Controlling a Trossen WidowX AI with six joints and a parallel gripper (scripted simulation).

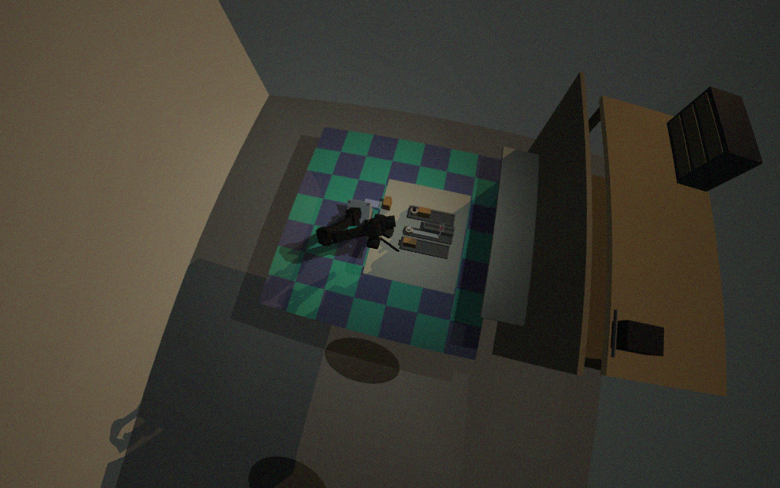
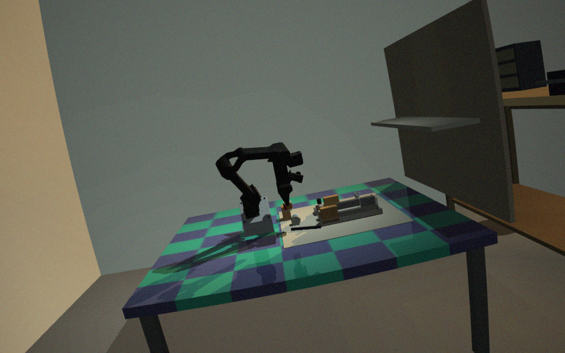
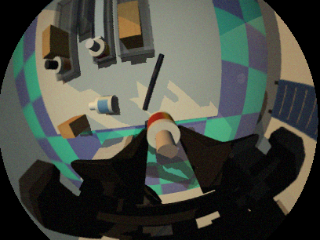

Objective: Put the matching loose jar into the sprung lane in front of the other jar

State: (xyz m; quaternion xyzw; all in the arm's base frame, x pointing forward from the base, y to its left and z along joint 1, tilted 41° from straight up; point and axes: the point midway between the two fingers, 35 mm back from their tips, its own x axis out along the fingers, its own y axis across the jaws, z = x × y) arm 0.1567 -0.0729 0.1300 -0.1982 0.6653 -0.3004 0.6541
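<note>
Right now my gripper tip is 60 mm short of the thin black stick and 120 mm above it. From my gripper tip the other things lie so: tan upright piece (20 mm ahead, 250 mm to the left, 90 mm below); lane rack (320 mm ahead, 100 mm to the left, 110 mm below).
</note>
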